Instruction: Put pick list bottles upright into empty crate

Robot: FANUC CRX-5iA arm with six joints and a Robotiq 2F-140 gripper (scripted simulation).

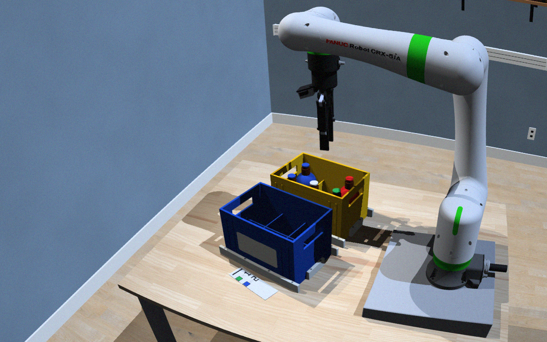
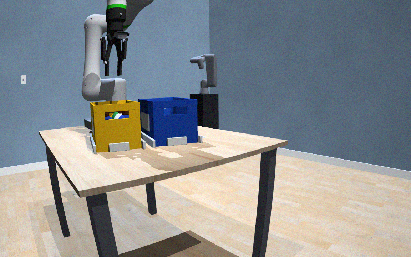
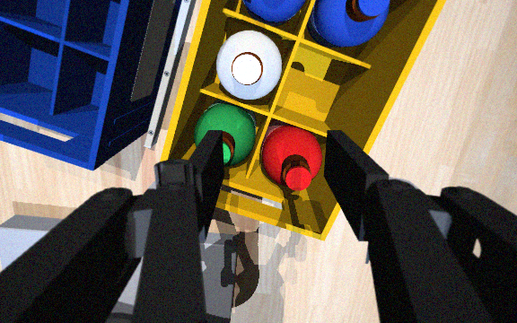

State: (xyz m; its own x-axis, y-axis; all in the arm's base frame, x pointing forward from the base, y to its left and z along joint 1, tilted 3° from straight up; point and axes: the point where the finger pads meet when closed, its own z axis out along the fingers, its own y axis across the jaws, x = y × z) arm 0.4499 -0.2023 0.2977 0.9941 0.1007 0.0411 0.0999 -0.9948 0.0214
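My hand is 23 cm above the green-label bottle, 5 cm to the right of it and 5 cm past it. Also, from my hand: yellow crate (24 cm below, 3 cm ahead, 2 cm to the right); then red-label bottle (23 cm below, 7 cm behind, 4 cm to the right); then white-label bottle (23 cm below, 4 cm ahead, 2 cm to the left).
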